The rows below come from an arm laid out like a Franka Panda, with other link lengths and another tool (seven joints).
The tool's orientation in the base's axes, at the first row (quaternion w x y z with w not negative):
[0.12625, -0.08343, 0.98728, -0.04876]
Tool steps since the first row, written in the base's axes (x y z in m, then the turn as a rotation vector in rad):
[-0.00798, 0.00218, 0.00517, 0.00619, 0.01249, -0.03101]
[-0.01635, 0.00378, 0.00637, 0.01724, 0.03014, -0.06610]
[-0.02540, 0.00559, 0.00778, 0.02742, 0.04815, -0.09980]
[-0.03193, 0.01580, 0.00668, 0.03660, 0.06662, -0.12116]
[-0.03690, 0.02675, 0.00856, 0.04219, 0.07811, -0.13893]
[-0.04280, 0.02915, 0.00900, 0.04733, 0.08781, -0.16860]
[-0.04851, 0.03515, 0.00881, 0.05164, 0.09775, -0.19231]
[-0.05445, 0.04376, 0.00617, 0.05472, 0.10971, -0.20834]
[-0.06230, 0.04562, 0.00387, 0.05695, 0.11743, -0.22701]
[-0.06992, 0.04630, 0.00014, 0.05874, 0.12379, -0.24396]
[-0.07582, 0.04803, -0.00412, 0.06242, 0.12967, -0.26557]
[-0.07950, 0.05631, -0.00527, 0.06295, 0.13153, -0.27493]
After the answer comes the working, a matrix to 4 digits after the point.
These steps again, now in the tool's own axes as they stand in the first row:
[0.00598, 0.00275, -0.00720, -0.00064, 0.01495, 0.03053]
[0.01340, 0.00545, -0.01063, -0.00585, 0.03471, 0.06585]
[0.02137, 0.00844, -0.01445, -0.01062, 0.05478, 0.09958]
[0.02606, 0.01959, -0.01584, -0.01750, 0.07401, 0.12113]
[0.02841, 0.03087, -0.01976, -0.02058, 0.08652, 0.13883]
[0.03351, 0.03407, -0.02188, -0.02005, 0.09874, 0.16800]
[0.03794, 0.04085, -0.02362, -0.02021, 0.11062, 0.19121]
[0.04272, 0.05052, -0.02325, -0.02140, 0.12377, 0.20654]
[0.05044, 0.05381, -0.02320, -0.02039, 0.13319, 0.22452]
[0.05849, 0.05608, -0.02162, -0.01914, 0.14115, 0.24083]
[0.06484, 0.05917, -0.01916, -0.01848, 0.14890, 0.26216]
[0.06716, 0.06799, -0.01962, -0.01705, 0.15174, 0.27117]

The tool's axes in the first row as the columns of a matrix, in the base's axes (rounded; the answer above uses it unrounded):
[-0.9542, -0.1524, 0.2574]
[-0.1770, 0.9813, -0.0752]
[-0.2412, -0.1173, -0.9634]

